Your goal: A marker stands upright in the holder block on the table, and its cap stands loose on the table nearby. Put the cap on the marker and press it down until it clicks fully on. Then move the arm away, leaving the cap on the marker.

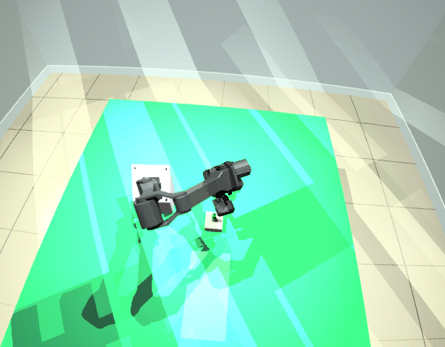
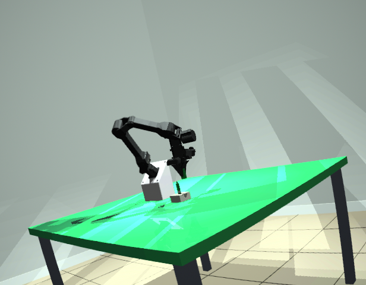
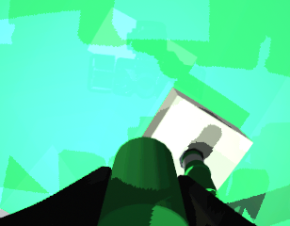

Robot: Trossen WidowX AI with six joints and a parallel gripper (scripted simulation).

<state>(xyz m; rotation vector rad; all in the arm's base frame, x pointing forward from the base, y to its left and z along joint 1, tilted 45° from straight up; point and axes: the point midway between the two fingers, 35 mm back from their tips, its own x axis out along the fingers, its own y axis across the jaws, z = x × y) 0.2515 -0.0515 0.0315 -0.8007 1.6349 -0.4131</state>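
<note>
Now: gripper tip 1 cm past the holder block, 4 cm to the left of it and 10 cm above it. Round my gripper tip: dark green cap: 1 cm above.
</note>
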